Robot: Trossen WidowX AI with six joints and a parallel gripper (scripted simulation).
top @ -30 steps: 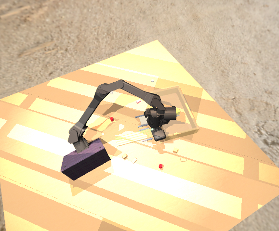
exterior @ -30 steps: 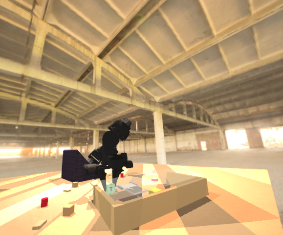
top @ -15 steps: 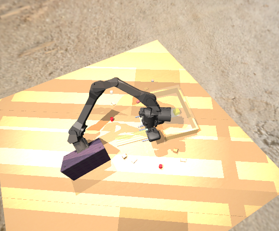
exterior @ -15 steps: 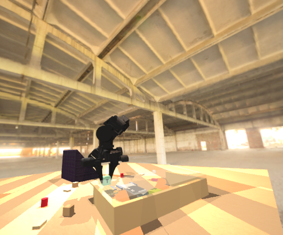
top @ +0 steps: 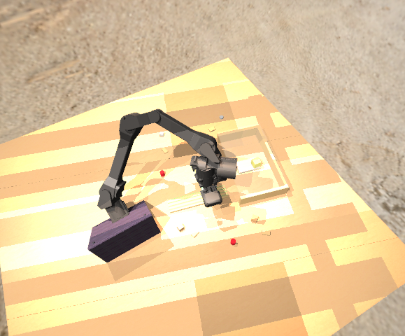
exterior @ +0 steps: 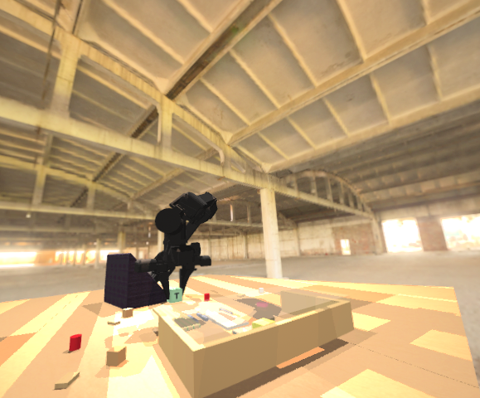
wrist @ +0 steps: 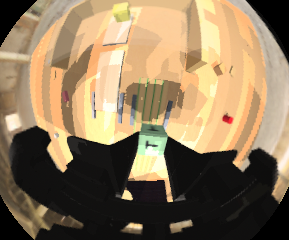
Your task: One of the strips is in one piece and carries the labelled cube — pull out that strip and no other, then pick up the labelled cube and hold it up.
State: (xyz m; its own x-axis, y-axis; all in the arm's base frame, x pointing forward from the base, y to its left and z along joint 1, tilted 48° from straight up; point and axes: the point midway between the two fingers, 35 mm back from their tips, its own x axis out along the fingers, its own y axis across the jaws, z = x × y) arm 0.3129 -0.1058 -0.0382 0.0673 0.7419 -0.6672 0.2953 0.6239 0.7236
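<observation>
The grey strip is 110 mm ahead of my gripper tip, 70 mm to the left of it and 50 mm below it.
</observation>
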